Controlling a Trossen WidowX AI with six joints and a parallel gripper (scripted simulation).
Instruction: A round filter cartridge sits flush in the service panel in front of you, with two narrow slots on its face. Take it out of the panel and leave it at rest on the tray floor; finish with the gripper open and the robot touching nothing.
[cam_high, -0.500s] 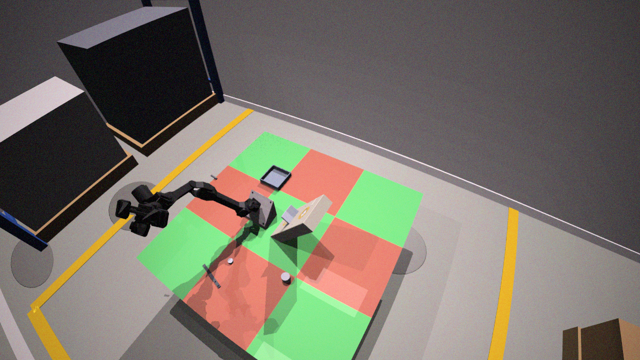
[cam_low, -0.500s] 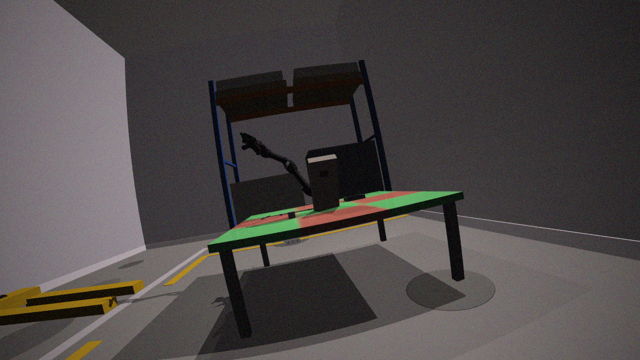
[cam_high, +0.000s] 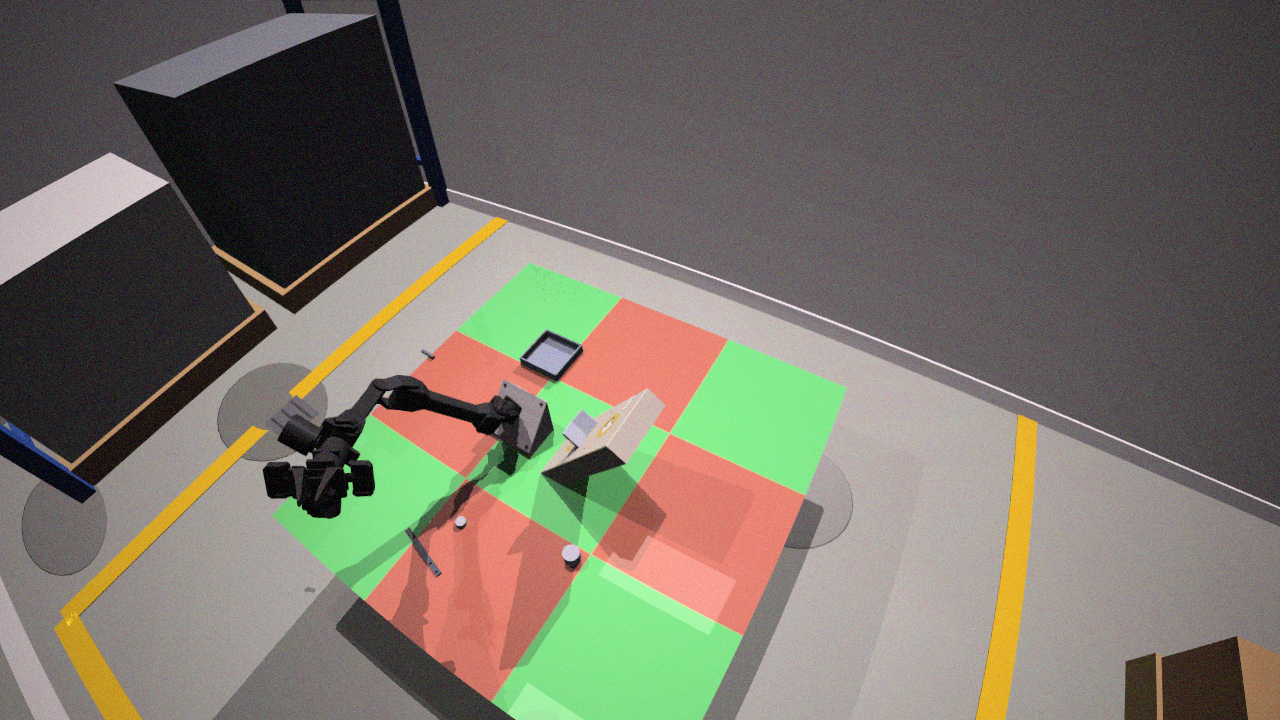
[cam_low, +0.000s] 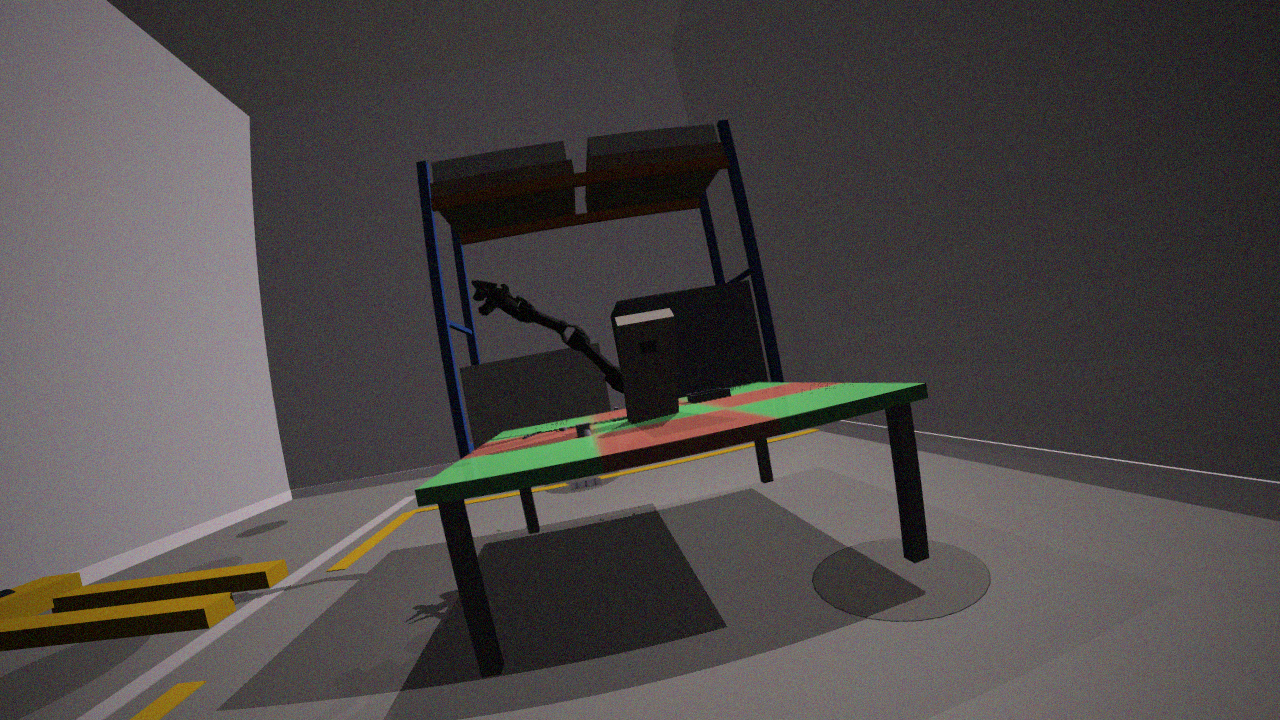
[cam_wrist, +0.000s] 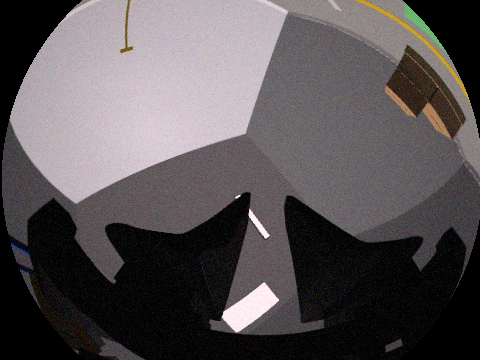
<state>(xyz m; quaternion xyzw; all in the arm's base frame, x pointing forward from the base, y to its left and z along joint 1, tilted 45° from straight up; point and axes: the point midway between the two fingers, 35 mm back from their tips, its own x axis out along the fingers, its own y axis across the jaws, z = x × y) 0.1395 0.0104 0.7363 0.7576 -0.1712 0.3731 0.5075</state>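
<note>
Right now my gripper tip is 58 cm to the right of the round filter cartridge, 35 cm above it and 13 cm short of it. Round my gripper tip: grey tray (80 cm to the left, 60 cm below, 34 cm behind); then beige service panel (58 cm to the left, 42 cm below, 8 cm ahead).
</note>
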